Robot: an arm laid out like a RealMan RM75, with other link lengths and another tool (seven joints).
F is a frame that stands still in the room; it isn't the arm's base.
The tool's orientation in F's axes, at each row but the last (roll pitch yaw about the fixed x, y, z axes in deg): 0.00, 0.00, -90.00; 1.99, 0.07, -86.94; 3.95, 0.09, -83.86; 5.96, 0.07, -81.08; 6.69, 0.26, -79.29; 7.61, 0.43, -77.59
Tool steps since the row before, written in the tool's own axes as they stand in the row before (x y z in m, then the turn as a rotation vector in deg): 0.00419, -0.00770, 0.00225, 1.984, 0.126, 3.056; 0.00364, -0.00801, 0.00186, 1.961, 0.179, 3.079; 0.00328, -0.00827, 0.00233, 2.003, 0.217, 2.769; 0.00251, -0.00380, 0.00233, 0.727, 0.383, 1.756; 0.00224, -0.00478, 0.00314, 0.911, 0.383, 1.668; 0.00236, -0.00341, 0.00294, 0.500, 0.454, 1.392
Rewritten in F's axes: -0.00770, -0.00419, 0.00225, 0.126, -1.984, 3.056; -0.00786, -0.00407, 0.00158, 0.177, -1.958, 3.081; -0.00801, -0.00416, 0.00175, 0.240, -1.993, 2.774; -0.00358, -0.00311, 0.00192, 0.309, -0.690, 1.785; -0.00461, -0.00316, 0.00255, 0.354, -0.868, 1.697; -0.00317, -0.00313, 0.00244, 0.369, -0.442, 1.436
